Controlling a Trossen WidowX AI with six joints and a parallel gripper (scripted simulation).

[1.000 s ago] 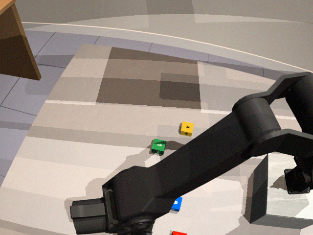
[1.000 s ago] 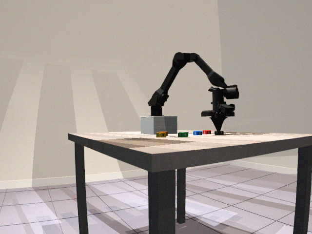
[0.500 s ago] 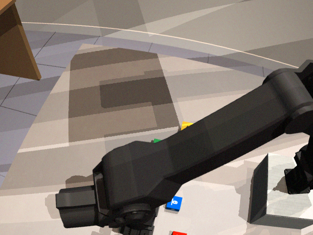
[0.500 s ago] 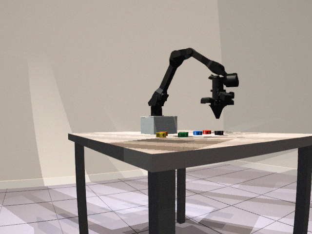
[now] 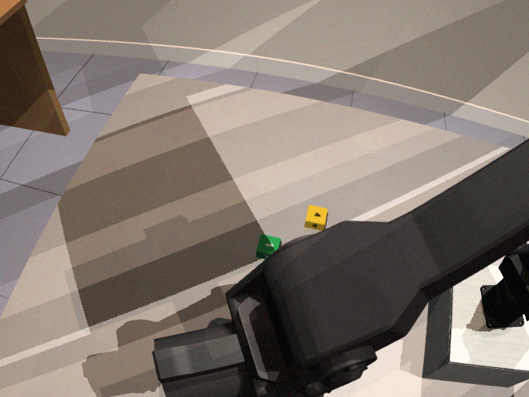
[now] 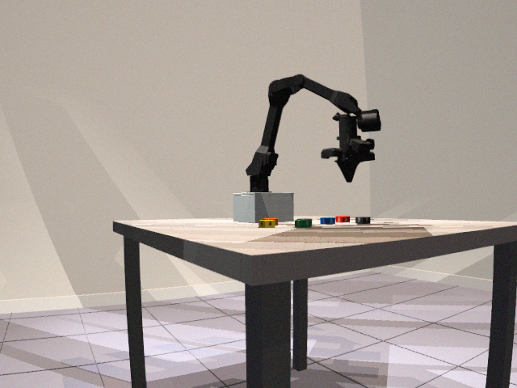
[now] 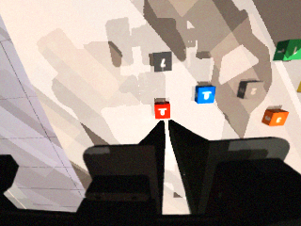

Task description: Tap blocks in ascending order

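My gripper tip is 120 mm above the red block and 30 mm past it. Also, from my gripper tip: blue block: 120 mm below, 90 mm to the right, 20 mm behind; then grey block marked 2: 180 mm to the right, 120 mm below, 30 mm behind; then black block marked 7: 120 mm below, 60 mm ahead, 20 mm to the right.
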